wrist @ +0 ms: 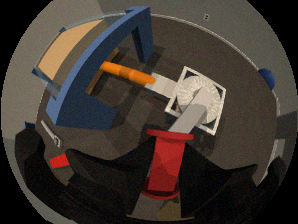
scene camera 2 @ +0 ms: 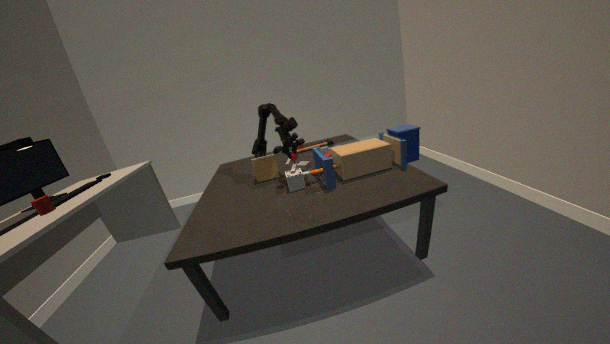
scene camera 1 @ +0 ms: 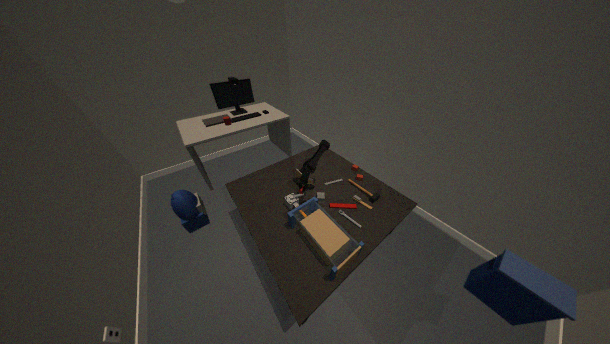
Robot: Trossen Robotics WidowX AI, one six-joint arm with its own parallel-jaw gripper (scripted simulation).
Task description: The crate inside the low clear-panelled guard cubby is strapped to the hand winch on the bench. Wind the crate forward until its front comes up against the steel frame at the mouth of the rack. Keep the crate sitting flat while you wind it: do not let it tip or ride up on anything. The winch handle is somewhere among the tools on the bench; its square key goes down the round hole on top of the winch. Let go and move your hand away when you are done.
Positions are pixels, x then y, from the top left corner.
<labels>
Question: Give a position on a rack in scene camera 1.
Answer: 333, 245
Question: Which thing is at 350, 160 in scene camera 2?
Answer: A rack.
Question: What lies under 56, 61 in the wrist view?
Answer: A rack.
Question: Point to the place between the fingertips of the gripper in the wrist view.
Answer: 166, 142
</labels>
